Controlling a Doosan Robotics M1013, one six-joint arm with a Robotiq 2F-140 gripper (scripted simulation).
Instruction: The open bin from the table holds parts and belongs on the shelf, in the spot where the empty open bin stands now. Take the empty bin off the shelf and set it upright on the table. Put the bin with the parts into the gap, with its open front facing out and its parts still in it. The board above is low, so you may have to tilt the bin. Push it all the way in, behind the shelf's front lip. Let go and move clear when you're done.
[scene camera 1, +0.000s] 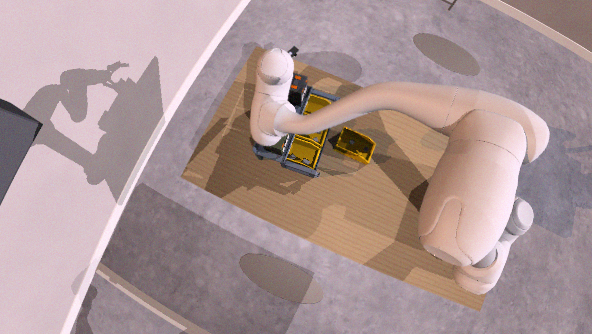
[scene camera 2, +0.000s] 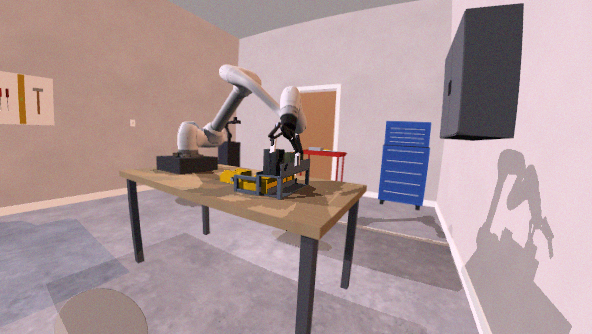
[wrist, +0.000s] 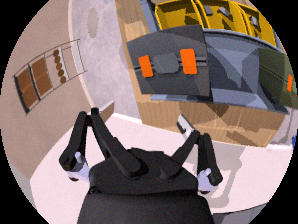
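I can see my gripper (scene camera 2: 285, 159), and the wrist view shows it as well, at (wrist: 146, 113). A yellow open bin (scene camera 1: 361, 140) is visible to me, and so is a dark box (wrist: 174, 61).
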